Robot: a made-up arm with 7 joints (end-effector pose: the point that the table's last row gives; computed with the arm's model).
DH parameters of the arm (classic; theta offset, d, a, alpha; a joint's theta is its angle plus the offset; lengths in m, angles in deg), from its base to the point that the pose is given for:
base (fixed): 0 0 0 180
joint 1: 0 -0.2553 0 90
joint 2: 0 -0.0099 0 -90
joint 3: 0 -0.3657 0 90
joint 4: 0 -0.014 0 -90
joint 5: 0 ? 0 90
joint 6: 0 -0.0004 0 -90
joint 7: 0 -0.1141 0 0
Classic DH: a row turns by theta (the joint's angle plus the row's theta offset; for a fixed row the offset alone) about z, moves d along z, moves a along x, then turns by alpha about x.
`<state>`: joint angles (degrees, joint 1 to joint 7).
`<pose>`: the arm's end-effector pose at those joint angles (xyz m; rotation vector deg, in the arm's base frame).
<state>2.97 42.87 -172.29 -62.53 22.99 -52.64 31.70</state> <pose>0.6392 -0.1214 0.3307 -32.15 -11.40 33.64</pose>
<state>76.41 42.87 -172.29 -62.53 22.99 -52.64 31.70</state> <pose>0.0658 -0.6473 0.3307 -32.71 10.13 -37.65</pose>
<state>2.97 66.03 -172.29 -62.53 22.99 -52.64 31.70</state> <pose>0.6170 -0.1203 0.0711 -23.60 10.09 39.24</pose>
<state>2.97 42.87 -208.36 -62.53 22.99 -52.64 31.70</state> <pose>0.6275 0.1425 0.3543 -5.78 -26.89 54.73</pose>
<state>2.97 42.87 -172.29 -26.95 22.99 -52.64 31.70</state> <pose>0.6812 -0.1029 0.5998 -46.87 -44.08 26.76</pose>
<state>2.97 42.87 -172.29 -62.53 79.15 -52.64 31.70</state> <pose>0.6491 -0.1714 0.3993 -79.82 10.58 55.59</pose>
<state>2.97 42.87 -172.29 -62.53 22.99 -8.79 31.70</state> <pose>0.7032 -0.0974 0.3816 -42.54 -54.29 41.37</pose>
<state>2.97 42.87 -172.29 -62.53 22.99 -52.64 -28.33</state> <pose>0.6392 -0.1214 0.3307 -21.99 -25.77 -24.64</pose>
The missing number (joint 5, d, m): -0.3695
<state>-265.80 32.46 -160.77 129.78 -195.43 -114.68 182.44</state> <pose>0.0450 0.1025 0.4208 -47.51 3.32 -97.67</pose>
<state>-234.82 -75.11 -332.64 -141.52 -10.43 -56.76 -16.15</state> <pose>0.0530 -0.0147 0.0656 -60.11 63.26 -7.39</pose>
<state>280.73 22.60 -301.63 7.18 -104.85 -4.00 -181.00</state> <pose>0.1364 0.3183 1.0298 137.20 -71.88 -2.83</pose>
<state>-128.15 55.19 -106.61 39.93 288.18 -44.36 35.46</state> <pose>-0.5884 0.3035 0.6633 -80.08 72.50 -109.02</pose>
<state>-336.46 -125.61 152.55 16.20 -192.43 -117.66 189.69</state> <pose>-0.4345 0.0786 -0.2476 -63.18 -61.59 -11.64</pose>
